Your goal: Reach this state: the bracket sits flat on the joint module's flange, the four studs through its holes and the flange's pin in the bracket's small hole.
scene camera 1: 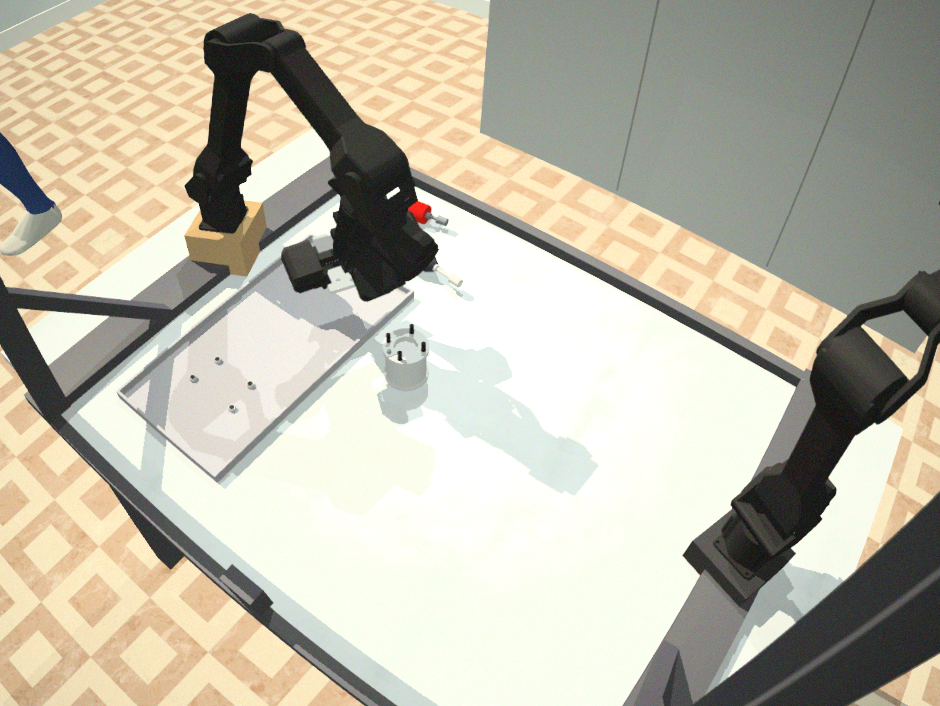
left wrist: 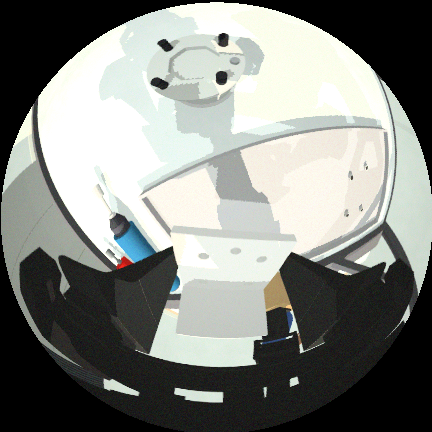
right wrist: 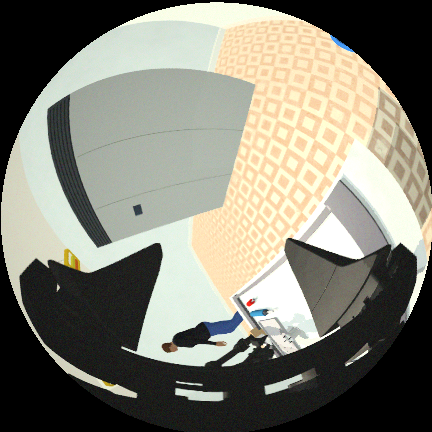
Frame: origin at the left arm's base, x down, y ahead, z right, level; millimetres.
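Seen in the pictures: left gripper, between the fingertips: [scene camera 1: 347,278] [left wrist: 230,253] [right wrist: 268,338]; right gripper, between the fingertips: [scene camera 1: 931,238] [right wrist: 224,247]; left arm's base, origin of its link: [scene camera 1: 223,218] [left wrist: 273,312]; right arm's base, origin of its link: [scene camera 1: 745,547].
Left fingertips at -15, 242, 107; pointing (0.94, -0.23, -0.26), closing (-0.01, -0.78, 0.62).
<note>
Offsets run from my left fingertips to a thing's middle, as dx, dy, dz. "spot": to the spot under its first point.
The pale L-shaped bracket {-27, -4, -7} [left wrist: 220,267] [scene camera 1: 340,282] is held between the fingers of my left gripper [left wrist: 230,253] [scene camera 1: 338,275], with a row of holes showing in its upper plate. It hangs above the back end of the tray, apart from the joint module. The joint module {+52, +102, +82} [scene camera 1: 406,370] [left wrist: 160,67] stands upright right of the tray in the scene view, its flange up. Black studs {spot: +20, +127, +87} [scene camera 1: 423,347] [left wrist: 221,77] stick up from the flange, and a small round grey feature {spot: +25, +82, +96} [left wrist: 234,60] shows near its rim. My right gripper [right wrist: 224,247] is open and empty, away from the parts.
The shallow tray {+81, -109, +74} [scene camera 1: 296,357] [left wrist: 310,170] holds several small nuts {+82, -108, +152} [scene camera 1: 250,385] [left wrist: 351,175]. A blue driver {+69, +47, -152} [left wrist: 134,243] [right wrist: 259,313] and a red one {+72, +57, -247} [scene camera 1: 419,212] [left wrist: 123,263] lie beyond the tray, partly behind the left arm in the scene view. A wooden block {+52, -242, -107} [scene camera 1: 216,250] is at that arm's base.
</note>
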